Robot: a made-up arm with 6 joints. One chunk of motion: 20 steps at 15 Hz.
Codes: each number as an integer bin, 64 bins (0 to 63) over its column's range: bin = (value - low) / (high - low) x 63, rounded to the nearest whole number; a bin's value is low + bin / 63 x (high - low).
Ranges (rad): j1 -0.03..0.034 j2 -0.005..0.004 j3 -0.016..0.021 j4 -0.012..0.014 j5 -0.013..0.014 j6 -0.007..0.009
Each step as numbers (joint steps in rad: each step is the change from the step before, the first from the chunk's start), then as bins.
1 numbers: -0.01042 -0.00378 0.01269 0.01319 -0.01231 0.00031
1 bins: 19 9 49 61 2 29
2 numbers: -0.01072 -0.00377 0.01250 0.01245 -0.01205 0.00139
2 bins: 19 9 49 59 2 33
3 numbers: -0.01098 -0.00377 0.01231 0.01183 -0.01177 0.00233
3 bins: 19 9 48 58 3 37
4 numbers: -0.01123 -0.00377 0.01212 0.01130 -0.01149 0.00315
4 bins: 18 9 48 56 4 40
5 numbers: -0.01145 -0.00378 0.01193 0.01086 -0.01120 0.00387
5 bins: 18 9 48 55 4 43
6 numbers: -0.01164 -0.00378 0.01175 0.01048 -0.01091 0.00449
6 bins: 18 9 47 54 5 45
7 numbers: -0.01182 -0.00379 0.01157 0.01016 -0.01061 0.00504
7 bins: 18 8 47 54 6 47
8 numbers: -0.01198 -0.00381 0.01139 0.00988 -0.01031 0.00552
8 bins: 18 8 47 53 6 49
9 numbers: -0.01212 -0.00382 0.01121 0.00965 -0.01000 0.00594
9 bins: 18 8 46 52 7 51
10 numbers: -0.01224 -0.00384 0.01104 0.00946 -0.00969 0.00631
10 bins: 17 8 46 52 8 52
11 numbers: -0.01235 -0.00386 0.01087 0.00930 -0.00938 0.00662
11 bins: 17 8 46 52 8 54
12 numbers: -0.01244 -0.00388 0.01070 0.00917 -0.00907 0.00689
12 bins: 17 8 45 51 9 55
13 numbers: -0.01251 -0.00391 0.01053 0.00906 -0.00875 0.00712
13 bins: 17 8 45 51 10 56
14 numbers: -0.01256 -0.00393 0.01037 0.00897 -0.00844 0.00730
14 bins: 17 7 45 51 11 56
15 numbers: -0.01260 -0.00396 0.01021 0.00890 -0.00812 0.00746
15 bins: 17 7 45 51 11 57
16 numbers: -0.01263 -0.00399 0.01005 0.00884 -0.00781 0.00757
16 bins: 17 7 44 50 12 57
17 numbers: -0.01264 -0.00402 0.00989 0.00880 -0.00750 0.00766
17 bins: 17 7 44 50 13 58
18 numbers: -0.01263 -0.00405 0.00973 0.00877 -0.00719 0.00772
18 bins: 17 7 44 50 14 58
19 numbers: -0.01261 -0.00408 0.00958 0.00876 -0.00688 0.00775
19 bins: 17 6 44 50 14 58
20 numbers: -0.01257 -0.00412 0.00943 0.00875 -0.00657 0.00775
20 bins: 17 6 43 50 15 58
